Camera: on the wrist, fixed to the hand. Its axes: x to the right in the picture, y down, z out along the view.
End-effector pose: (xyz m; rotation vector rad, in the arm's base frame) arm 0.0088 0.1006 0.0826 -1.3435 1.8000 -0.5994
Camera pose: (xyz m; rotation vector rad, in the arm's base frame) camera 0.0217 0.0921 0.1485 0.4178 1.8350 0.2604
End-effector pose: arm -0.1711 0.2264 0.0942 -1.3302 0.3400 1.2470
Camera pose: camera -0.1153 0.2102 0.1290 -0.4292 1.4987 2.5096
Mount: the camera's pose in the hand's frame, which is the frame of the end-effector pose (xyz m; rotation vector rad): -0.0142 -0.0600 -0.0279 0.2582 -0.2665 1.6369
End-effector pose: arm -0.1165 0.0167 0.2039 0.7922 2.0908 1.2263
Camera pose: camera -0.1395 -0.0330 0.1642 -2.5578 -0.9763 -1.1779
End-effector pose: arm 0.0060 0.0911 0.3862 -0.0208 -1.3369 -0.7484
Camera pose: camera -0.0004 0.0398 0.3425 -0.9127 -1.1809 0.8317
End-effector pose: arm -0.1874 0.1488 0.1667 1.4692 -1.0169 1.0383
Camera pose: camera -0.1364 0.1846 0.1403 -0.6265 2.1890 -1.8903
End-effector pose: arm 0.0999 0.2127 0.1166 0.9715 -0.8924 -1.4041
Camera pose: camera 0.1038 0.2309 0.0515 -0.0105 -1.5244 0.0201
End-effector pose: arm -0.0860 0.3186 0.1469 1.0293 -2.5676 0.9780
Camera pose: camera -0.0364 0.3122 0.1925 0.9160 2.1324 -0.9359
